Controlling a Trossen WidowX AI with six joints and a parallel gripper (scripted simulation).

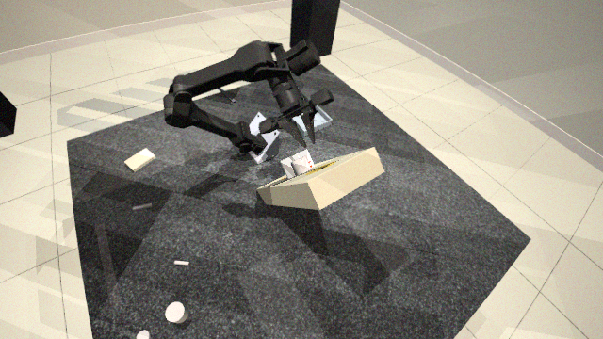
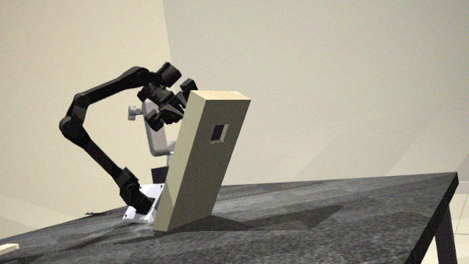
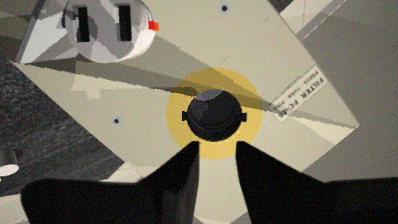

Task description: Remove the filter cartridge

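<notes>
Right now my gripper tip is 20 mm past the round filter cartridge and 100 mm above it. Round my gripper tip: peg 20 mm behind, 390 mm to the right, 310 mm below; then light blue tray 360 mm behind, 280 mm to the left, 300 mm below; then pale disc 100 mm ahead, 440 mm to the right, 290 mm below.
</notes>
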